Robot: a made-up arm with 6 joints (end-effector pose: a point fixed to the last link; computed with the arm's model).
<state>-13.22 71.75 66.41 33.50 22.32 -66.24</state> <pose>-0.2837 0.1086 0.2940 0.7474 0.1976 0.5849 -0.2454</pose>
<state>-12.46 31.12 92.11 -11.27 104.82 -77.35</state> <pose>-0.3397 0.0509 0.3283 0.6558 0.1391 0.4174 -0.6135</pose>
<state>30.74 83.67 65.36 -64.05 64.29 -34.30</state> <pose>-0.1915 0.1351 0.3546 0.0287 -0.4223 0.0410 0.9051</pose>
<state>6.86 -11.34 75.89 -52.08 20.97 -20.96</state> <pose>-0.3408 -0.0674 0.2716 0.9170 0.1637 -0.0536 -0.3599</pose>
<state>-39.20 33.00 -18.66 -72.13 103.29 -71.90</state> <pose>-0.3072 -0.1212 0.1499 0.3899 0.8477 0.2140 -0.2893</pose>
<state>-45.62 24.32 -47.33 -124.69 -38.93 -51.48</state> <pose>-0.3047 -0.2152 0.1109 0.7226 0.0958 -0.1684 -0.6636</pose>
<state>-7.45 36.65 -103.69 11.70 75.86 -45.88</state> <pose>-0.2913 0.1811 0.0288 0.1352 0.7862 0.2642 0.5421</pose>
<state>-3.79 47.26 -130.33 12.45 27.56 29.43</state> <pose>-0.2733 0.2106 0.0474 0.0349 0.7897 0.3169 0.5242</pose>
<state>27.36 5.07 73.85 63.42 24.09 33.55</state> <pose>-0.3951 0.0993 0.3246 0.3953 -0.0918 0.7224 -0.5599</pose>
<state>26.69 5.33 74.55 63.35 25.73 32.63</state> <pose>-0.3921 0.1005 0.3249 0.3859 -0.1026 0.7211 -0.5662</pose>
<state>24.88 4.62 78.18 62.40 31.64 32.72</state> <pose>-0.3823 0.1093 0.3214 0.3416 -0.1503 0.6933 -0.6165</pose>
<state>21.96 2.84 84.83 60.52 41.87 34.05</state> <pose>-0.3680 0.1237 0.3074 0.2587 -0.2237 0.6195 -0.7066</pose>
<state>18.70 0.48 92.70 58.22 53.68 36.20</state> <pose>-0.3555 0.1336 0.2815 0.1595 -0.2850 0.5026 -0.8005</pose>
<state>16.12 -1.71 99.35 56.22 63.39 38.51</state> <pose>-0.3477 0.1336 0.2551 0.0771 -0.3119 0.3842 -0.8655</pose>
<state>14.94 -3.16 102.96 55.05 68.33 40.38</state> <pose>-0.3443 0.1301 0.2395 0.0341 -0.3156 0.3127 -0.8952</pose>
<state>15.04 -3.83 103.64 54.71 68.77 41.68</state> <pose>-0.3443 0.1292 0.2352 0.0273 -0.3139 0.2949 -0.9021</pose>
